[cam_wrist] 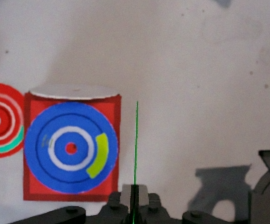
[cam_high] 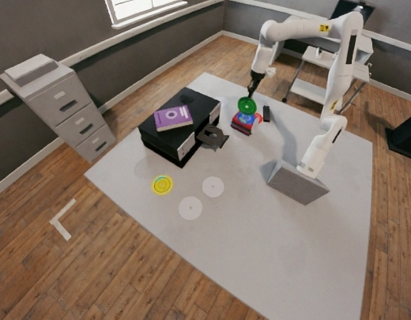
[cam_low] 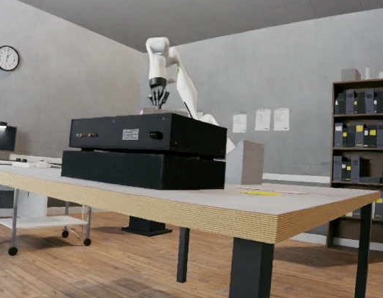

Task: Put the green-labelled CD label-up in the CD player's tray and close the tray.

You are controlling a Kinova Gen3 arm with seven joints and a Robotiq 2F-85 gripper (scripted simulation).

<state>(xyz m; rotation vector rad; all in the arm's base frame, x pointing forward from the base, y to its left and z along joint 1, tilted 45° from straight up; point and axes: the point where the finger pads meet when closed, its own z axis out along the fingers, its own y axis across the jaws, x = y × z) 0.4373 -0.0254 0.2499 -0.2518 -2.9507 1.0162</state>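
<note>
My gripper is now 8 cm above the CD and 1 cm to the right of it. From my hand the other things lie so: purple book 33 cm ahead, 28 cm to the left, 10 cm below; black block 29 cm below, 26 cm to the right, 11 cm behind.
</note>
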